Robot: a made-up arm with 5 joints.
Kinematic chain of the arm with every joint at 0, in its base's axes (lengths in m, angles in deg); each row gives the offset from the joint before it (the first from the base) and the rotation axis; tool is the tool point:
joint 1: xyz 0 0 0.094 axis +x
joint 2: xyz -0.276 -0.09 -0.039 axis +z
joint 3: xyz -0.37 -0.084 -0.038 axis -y
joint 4: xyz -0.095 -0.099 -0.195 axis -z
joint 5: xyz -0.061 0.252 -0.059 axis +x
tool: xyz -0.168 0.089 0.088
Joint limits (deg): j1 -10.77..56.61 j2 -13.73..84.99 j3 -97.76..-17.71 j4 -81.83..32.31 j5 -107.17..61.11
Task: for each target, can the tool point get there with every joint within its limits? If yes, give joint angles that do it. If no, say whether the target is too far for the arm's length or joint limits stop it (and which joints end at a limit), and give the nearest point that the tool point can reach.
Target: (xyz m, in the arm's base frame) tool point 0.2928 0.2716 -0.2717
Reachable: no: joint limits stop it (at a limit: joint 1, joint 2, joint 3, joint 4, joint 5) | nearest point 0.0368 -0.3888 -0.6772 | short by 0.816 m
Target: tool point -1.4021 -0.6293 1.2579
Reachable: no: too far | nearest point -0.9447 -0.4507 0.5756 | short by 0.841 m
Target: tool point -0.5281 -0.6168 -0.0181
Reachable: yes | joints 30.96 75.93 -83.59 1.58 22.47
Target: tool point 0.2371 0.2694 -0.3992
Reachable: no: joint limits stop it (at a limit: joint 1, joint 2, joint 3, joint 4, joint 5) | nearest point 0.0368 -0.3888 -0.6772 | short by 0.742 m
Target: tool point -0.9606 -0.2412 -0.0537
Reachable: yes | joints 5.46 32.87 -34.92 15.93 -22.58
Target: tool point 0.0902 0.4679 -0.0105
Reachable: no: joint limits stop it (at a limit: joint 2, joint 3, joint 4) | nearest point -0.7230 0.3737 0.0105 | short by 0.819 m
